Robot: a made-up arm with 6 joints.
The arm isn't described. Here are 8 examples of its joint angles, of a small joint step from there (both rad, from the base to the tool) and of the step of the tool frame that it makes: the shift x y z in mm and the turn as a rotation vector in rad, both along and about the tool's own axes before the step.
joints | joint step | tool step
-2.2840 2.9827 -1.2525 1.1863 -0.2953 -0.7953 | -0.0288 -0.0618 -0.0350 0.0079 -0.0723 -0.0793 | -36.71 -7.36 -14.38 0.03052 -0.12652 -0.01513
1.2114 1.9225 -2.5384 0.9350 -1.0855 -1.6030 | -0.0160 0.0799 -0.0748 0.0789 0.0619 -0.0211 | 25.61 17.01 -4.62 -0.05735 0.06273 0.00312
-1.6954 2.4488 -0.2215 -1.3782 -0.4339 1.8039 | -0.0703 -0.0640 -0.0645 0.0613 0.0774 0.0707 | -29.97 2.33 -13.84 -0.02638 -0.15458 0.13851
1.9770 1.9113 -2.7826 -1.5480 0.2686 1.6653 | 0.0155 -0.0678 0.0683 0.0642 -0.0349 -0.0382 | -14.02 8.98 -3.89 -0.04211 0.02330 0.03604
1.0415 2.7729 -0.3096 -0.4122 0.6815 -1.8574 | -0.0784 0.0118 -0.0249 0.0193 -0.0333 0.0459 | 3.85 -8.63 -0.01 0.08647 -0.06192 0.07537
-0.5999 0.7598 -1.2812 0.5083 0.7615 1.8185 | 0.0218 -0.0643 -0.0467 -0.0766 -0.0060 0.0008 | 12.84 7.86 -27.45 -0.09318 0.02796 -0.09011
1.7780 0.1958 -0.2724 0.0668 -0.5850 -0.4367 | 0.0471 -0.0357 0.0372 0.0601 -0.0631 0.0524 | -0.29 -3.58 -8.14 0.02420 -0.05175 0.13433
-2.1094 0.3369 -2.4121 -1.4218 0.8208 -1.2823 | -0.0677 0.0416 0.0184 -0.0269 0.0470 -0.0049 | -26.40 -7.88 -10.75 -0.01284 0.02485 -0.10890
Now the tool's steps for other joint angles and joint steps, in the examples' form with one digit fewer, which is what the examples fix.
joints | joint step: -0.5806 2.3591 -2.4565 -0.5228 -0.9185 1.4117 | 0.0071 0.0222 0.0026 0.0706 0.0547 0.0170
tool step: 5.2 -14.4 -4.5 0.0792 -0.0332 0.0760
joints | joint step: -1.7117 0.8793 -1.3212 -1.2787 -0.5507 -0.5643 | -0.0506 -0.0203 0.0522 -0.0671 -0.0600 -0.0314
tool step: -7.4 11.2 -6.1 -0.0509 -0.0443 -0.0975
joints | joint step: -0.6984 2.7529 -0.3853 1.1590 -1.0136 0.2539 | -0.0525 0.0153 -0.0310 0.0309 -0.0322 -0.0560
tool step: -4.0 -1.3 8.4 0.0439 -0.0172 0.0042
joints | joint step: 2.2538 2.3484 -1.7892 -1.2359 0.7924 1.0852 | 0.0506 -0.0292 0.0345 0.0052 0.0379 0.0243
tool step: 0.2 9.9 -18.6 -0.0028 -0.0007 -0.0025
